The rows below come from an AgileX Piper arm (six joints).
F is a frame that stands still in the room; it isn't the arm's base.
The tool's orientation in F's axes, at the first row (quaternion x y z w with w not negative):
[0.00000, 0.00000, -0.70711, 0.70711]
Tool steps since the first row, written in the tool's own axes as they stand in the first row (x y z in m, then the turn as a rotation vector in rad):
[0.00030, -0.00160, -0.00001, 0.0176, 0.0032, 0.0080]
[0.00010, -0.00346, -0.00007, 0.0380, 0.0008, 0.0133]
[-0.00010, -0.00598, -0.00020, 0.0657, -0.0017, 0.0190]
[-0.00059, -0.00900, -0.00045, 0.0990, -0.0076, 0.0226]
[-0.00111, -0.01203, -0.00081, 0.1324, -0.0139, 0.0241]
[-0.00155, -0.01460, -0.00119, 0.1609, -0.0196, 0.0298]
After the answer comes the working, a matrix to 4 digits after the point.
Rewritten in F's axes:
[-0.00160, -0.00030, -0.00001, 0.0032, -0.0176, 0.0080]
[-0.00346, -0.00010, -0.00007, 0.0008, -0.0380, 0.0133]
[-0.00598, 0.00010, -0.00020, -0.0017, -0.0657, 0.0190]
[-0.00900, 0.00059, -0.00045, -0.0076, -0.0990, 0.0226]
[-0.01203, 0.00111, -0.00081, -0.0139, -0.1324, 0.0241]
[-0.01460, 0.00155, -0.00119, -0.0196, -0.1609, 0.0298]

The tool's axes in the first row as the columns of a matrix, in F's axes (rounded; the answer above uses it unrounded):
[0.0000, 1.0000, 0.0000]
[-1.0000, 0.0000, 0.0000]
[0.0000, 0.0000, 1.0000]

